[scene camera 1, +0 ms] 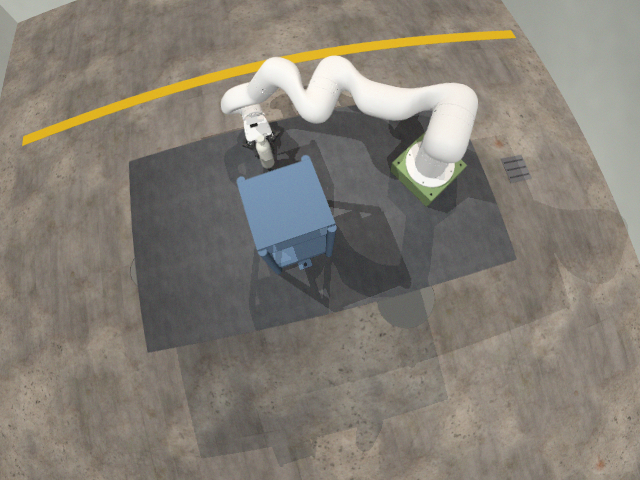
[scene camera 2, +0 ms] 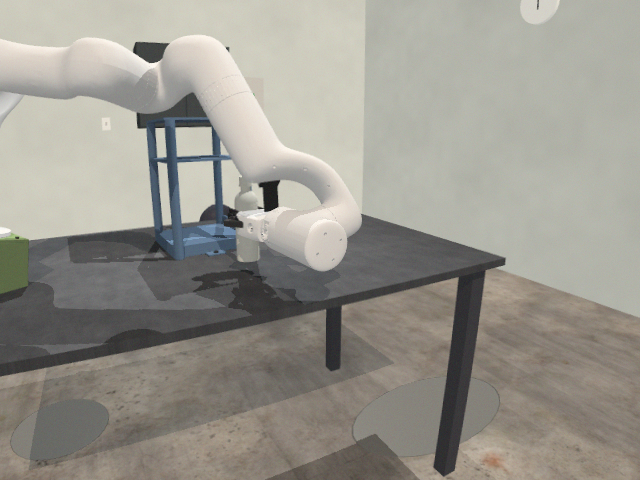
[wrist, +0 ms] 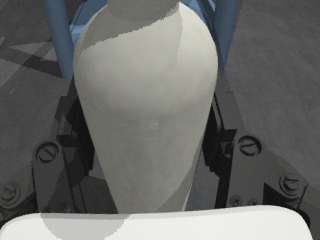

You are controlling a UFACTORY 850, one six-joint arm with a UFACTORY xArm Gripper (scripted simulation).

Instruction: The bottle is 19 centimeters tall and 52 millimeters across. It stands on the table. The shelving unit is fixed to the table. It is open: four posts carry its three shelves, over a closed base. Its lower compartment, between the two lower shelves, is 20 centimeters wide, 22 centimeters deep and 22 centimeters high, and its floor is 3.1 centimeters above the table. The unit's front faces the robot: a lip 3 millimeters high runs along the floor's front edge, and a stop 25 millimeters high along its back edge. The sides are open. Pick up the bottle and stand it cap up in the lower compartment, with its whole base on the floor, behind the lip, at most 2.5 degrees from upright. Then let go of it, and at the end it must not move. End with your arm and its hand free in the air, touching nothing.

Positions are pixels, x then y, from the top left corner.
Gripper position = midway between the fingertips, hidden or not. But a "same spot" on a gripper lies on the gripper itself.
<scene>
gripper: scene camera 1; scene camera 2; wrist 146,87
same spot on gripper: (scene camera 1: 254,125) = (scene camera 2: 270,206)
</scene>
